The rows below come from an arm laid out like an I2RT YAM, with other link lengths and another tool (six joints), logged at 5 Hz.
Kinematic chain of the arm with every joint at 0, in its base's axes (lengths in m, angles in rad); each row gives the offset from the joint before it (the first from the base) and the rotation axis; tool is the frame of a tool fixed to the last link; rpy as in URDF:
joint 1: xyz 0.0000 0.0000 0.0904 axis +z
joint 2: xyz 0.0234 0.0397 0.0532 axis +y
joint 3: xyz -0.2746 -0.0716 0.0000 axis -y
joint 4: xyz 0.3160 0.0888 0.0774 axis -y
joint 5: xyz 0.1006 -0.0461 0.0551 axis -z
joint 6: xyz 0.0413 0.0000 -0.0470 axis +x
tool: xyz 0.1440 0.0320 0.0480 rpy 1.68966 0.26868 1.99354
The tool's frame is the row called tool.
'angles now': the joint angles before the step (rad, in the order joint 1, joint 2, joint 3, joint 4, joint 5, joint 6). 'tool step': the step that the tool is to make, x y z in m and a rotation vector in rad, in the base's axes. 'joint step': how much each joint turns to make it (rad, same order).
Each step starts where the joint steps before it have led.
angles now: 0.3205, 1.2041, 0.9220, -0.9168, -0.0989, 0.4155
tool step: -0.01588, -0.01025, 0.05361, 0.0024, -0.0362, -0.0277
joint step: 0.0001, -0.0984, 0.0827, -0.1439, 0.0190, 0.0223
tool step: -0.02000, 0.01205, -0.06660, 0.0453, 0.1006, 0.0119
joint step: 0.0191, 0.0066, -0.1677, 0.0977, -0.0677, 0.0343
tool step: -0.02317, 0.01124, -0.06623, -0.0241, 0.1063, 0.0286
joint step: 0.0496, 0.0743, -0.1119, 0.0820, -0.0090, 0.0247
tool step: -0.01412, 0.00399, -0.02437, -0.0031, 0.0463, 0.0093
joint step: 0.0217, 0.0241, -0.0458, 0.0286, -0.0123, 0.0154
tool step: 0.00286, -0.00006, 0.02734, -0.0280, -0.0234, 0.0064
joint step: 0.0154, -0.0282, 0.0672, -0.0850, 0.0362, 0.0022
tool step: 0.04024, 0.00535, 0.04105, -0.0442, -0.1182, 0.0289
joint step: 0.0002, 0.0487, 0.1319, 0.0016, 0.0798, -0.0492
